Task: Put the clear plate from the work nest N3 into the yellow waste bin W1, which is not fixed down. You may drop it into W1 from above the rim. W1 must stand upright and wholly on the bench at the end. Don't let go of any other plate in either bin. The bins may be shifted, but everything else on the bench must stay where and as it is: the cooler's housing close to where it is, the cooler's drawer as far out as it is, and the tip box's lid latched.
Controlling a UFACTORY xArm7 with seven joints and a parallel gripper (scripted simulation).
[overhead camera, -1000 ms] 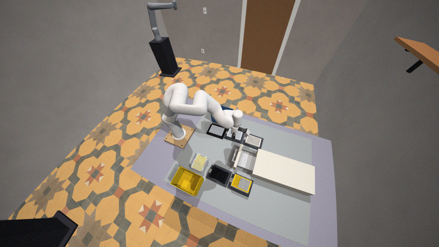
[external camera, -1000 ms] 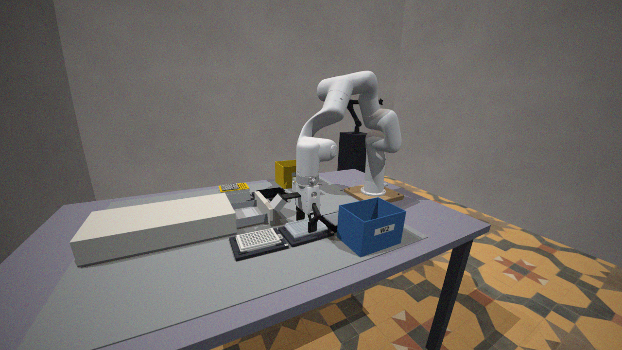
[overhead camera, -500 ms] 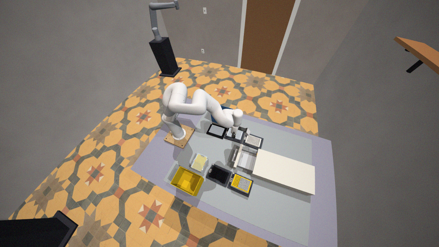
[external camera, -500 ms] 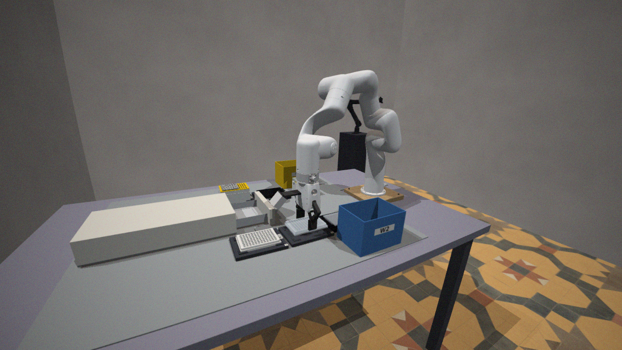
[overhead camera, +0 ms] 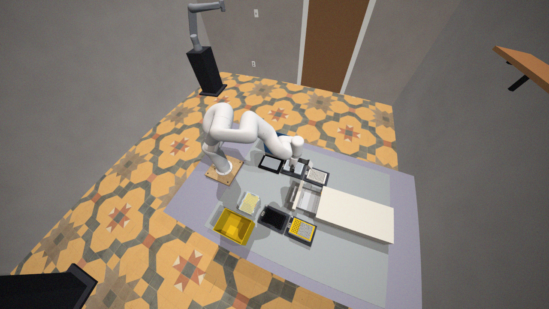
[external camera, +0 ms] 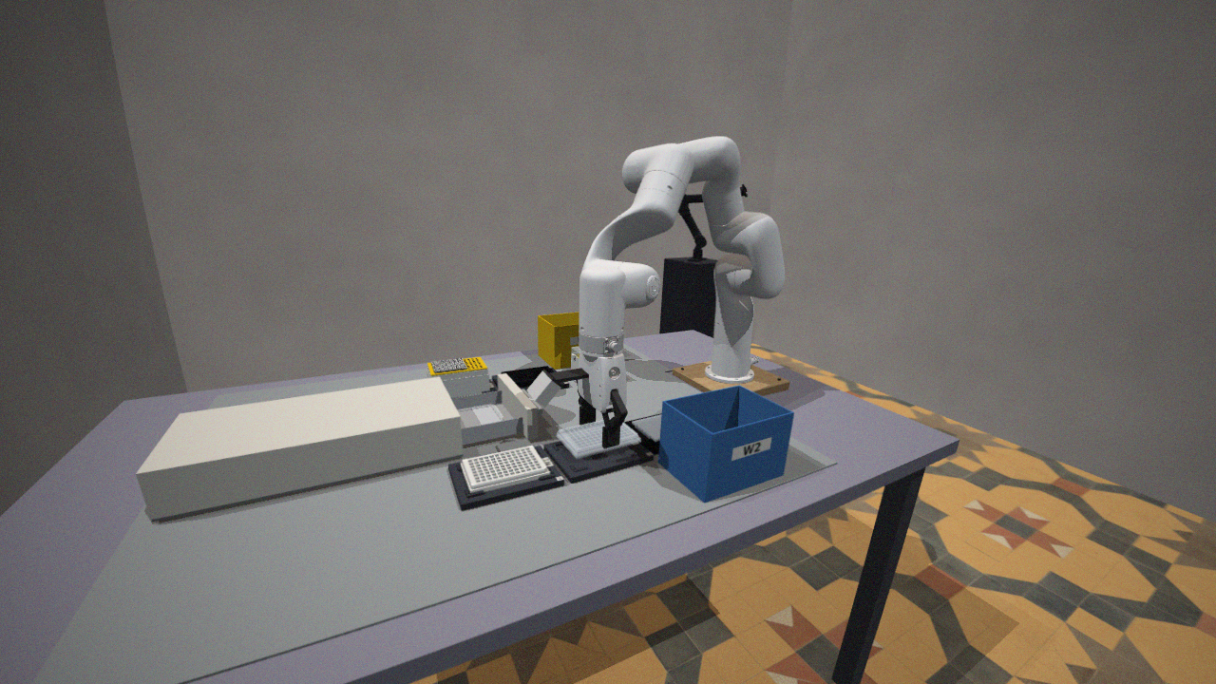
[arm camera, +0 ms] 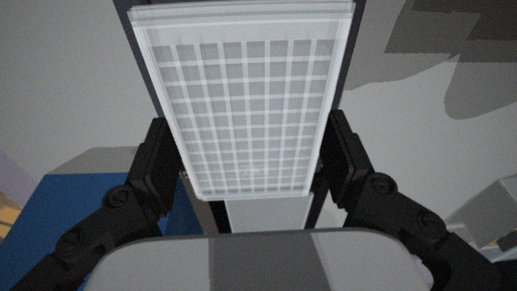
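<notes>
The yellow bin W1 is 49 cm to the right of my hand, 24 cm behind it and 1 cm below it. The rest, counted from my hand: blue bin W2 (16 cm behind, 15 cm to the left, 1 cm below); then white plate (17 cm ahead, 3 cm below, 2 cm to the right); then clear plate (1 cm below).
</notes>
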